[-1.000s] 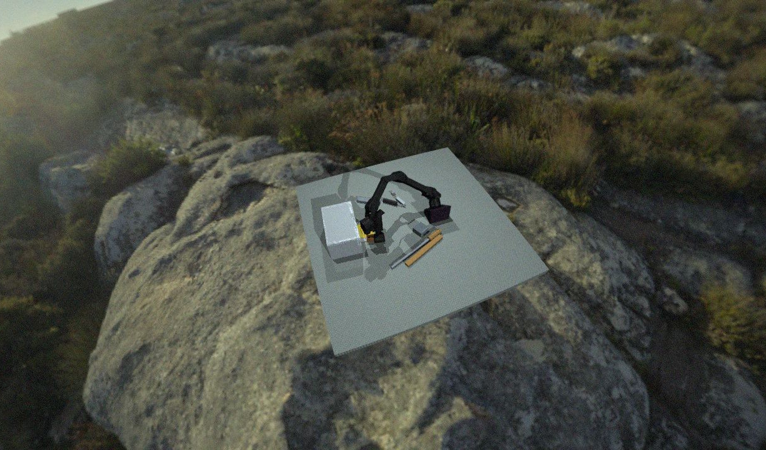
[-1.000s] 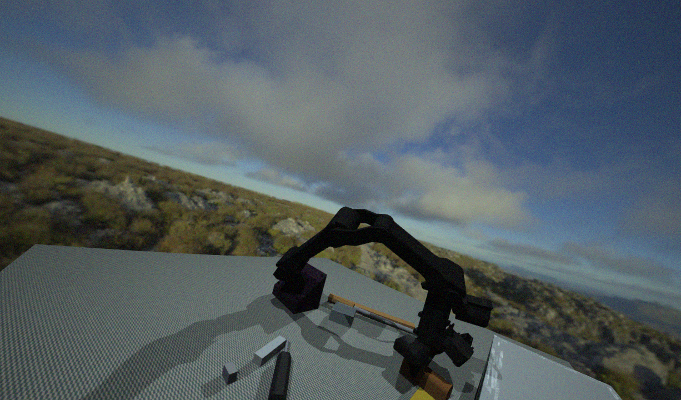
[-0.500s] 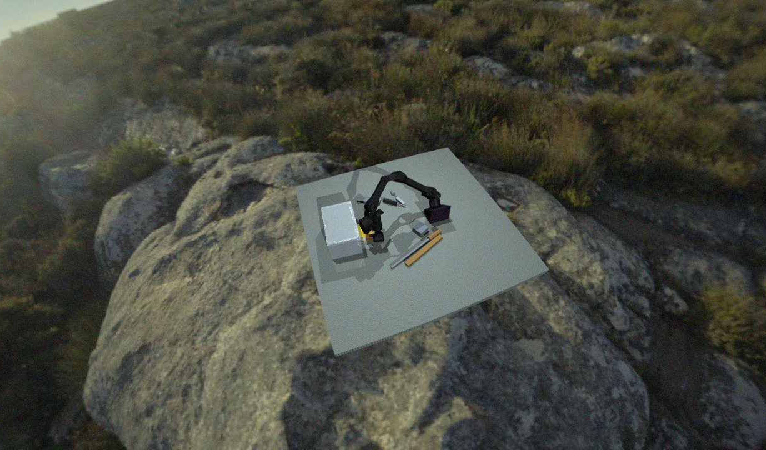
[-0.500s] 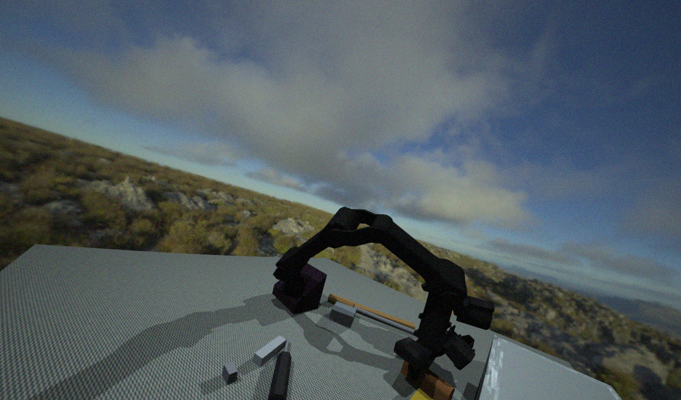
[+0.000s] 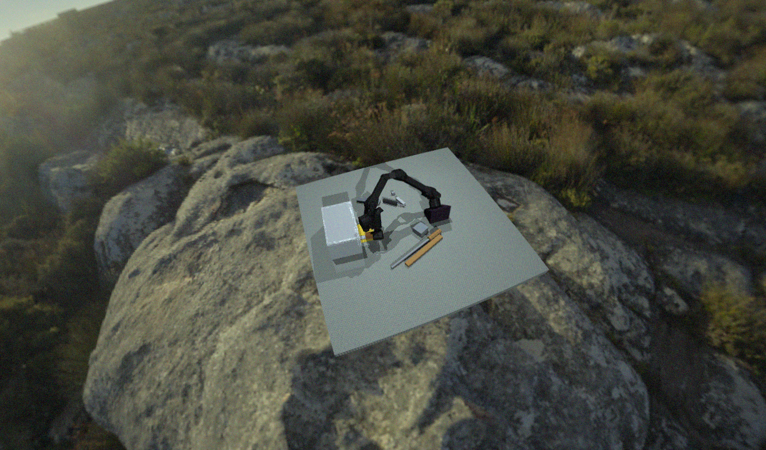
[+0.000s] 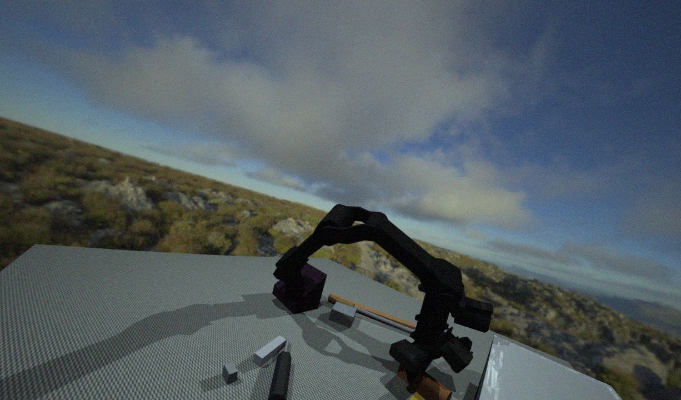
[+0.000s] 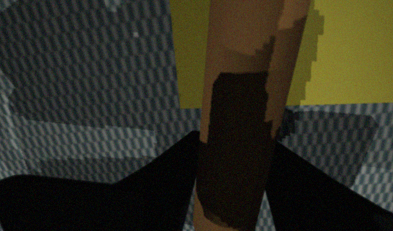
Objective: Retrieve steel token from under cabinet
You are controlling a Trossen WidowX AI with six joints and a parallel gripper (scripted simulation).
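Now: gripper tip 260 mm past the grey block, 80 mm to the right of it and 10 mm below it. Round my gripper tip: grey bar (250 mm behind, 200 mm to the right); then small grey cube (240 mm behind, 300 mm to the right); then wooden stick (210 mm behind, 220 mm to the left).
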